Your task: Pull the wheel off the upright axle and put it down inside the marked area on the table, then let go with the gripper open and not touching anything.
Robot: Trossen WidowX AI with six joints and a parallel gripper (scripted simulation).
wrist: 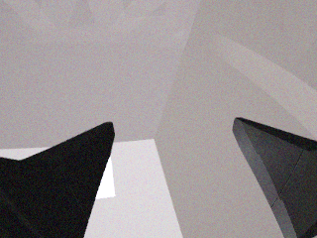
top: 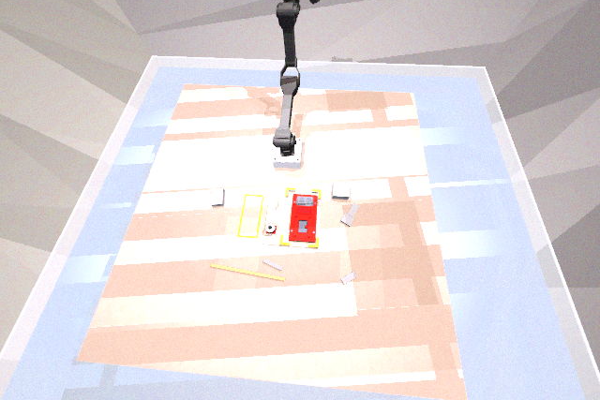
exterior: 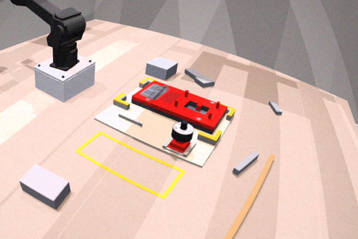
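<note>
My gripper tip is 77 cm short of the wheel, 31 cm to the left of it and 55 cm above it. The rest, counted from my gripper tip: long wooden strip: 92 cm ahead, 41 cm to the right, 58 cm below; upright axle: 77 cm ahead, 31 cm to the right, 55 cm below.
</note>
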